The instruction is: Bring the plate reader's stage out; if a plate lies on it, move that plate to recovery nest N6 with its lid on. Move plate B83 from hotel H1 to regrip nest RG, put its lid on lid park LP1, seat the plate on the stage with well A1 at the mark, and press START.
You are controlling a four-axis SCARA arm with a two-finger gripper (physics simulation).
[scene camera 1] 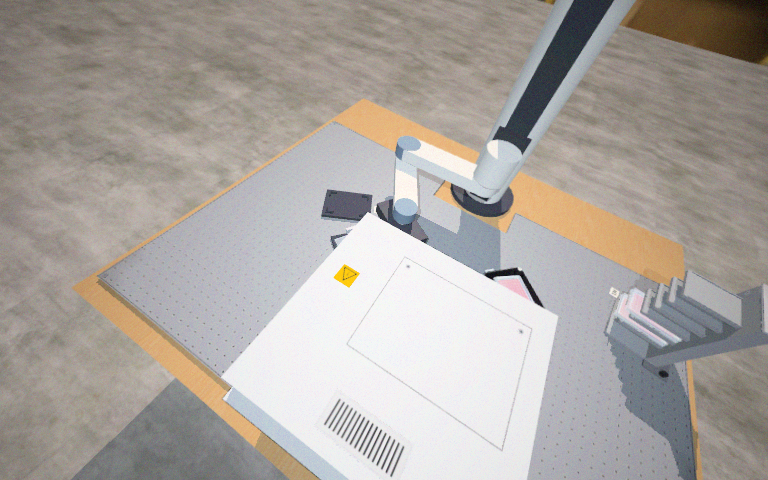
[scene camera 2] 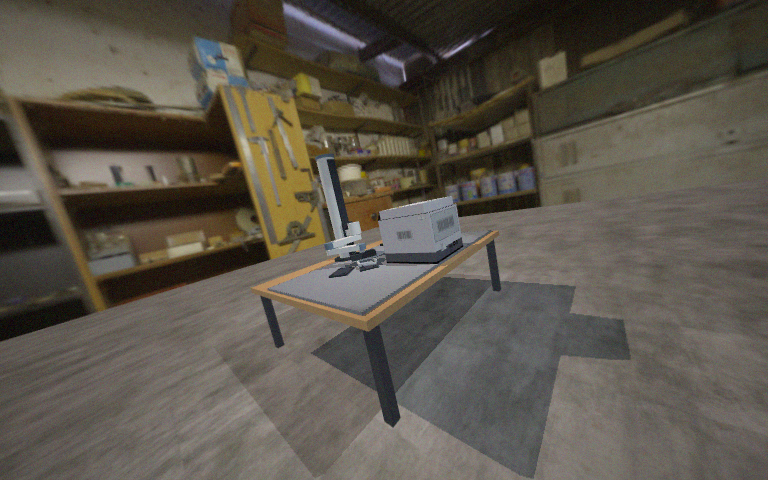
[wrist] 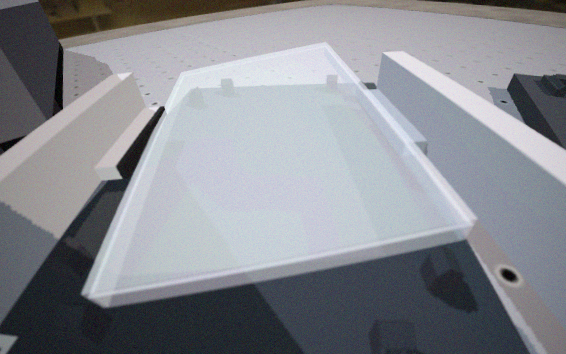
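Seen in the pictures: gripper, between the fingertips: (scene camera 2: 368, 263) (wrist: 259, 84); arm's base, origin of its link: (scene camera 2: 348, 257).
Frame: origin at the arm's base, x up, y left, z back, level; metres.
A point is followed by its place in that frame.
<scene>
My gripper (scene camera 2: 368, 262) @(x 0.043, y -0.246, z -0.540 m) (wrist: 259, 84) @(x 0.043, y -0.246, z -0.540 m) is shut on a clear, shallow lid (wrist: 280, 195) @(x 0.037, y -0.217, z -0.483 m), its fingers along the lid's two long sides. The lid is over a dark nest (scene camera 1: 335, 241) @(x 0.046, y -0.296, z -0.565 m) (wrist: 200, 320) with corner posts, most of it hidden behind the reader in scene camera 1. The gap between lid and nest is hard to judge. A pink plate (scene camera 1: 514, 287) @(x 0.091, y 0.215, z -0.412 m) lies in a black holder behind the plate reader (scene camera 1: 441, 350) @(x 0.359, y 0.073, z -0.792 m) (scene camera 2: 419, 233) @(x 0.194, y -0.146, z -0.917 m), partly hidden by its housing. The stage and START button do not show. No labels on the nests are readable.
Another dark nest (scene camera 1: 346, 204) @(x 0.025, y -0.372, z -0.406 m) (scene camera 2: 341, 271) @(x 0.025, y -0.376, z -0.406 m) stands beside the one under the lid. The grey hotel (scene camera 1: 712, 300) @(x 0.243, y 0.568, z -0.283 m), with pink plates (scene camera 1: 637, 298) @(x 0.118, y 0.511, z -0.252 m) in its lower slots, stands at the right in scene camera 1. The arm's column (scene camera 1: 555, 73) @(x 0.483, y 0.011, z -0.077 m) (scene camera 2: 333, 195) @(x 0.558, y -0.045, z -0.059 m) rises at the table's back.
</scene>
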